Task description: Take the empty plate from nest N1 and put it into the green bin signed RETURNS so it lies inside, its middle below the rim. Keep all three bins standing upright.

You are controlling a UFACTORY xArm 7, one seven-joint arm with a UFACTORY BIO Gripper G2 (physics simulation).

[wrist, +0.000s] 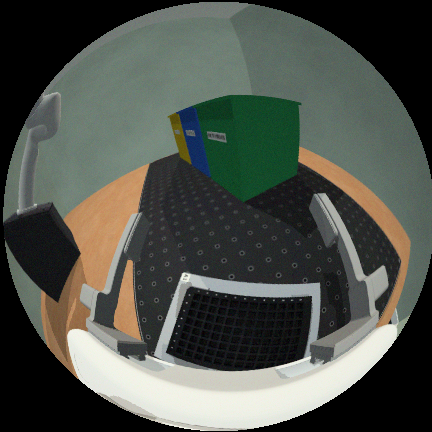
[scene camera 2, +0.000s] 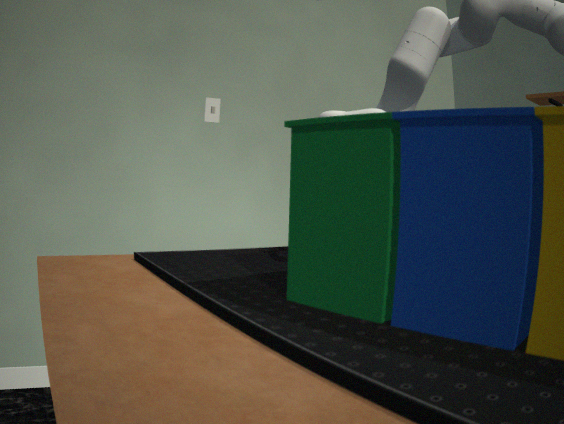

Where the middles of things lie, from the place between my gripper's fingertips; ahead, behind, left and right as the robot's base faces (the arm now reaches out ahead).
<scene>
I see my gripper 3 cm past the black plate (wrist: 230, 332), 9 cm to the left of it and 7 cm above it. From my hand the other things lie so: grey nest frame (wrist: 220, 285) 3 cm behind, 9 cm to the right, 8 cm below; then blue bin (scene camera 2: 471, 190) 12 cm ahead, 30 cm to the left; then green bin (scene camera 2: 345, 171) 14 cm ahead, 17 cm to the left.
</scene>
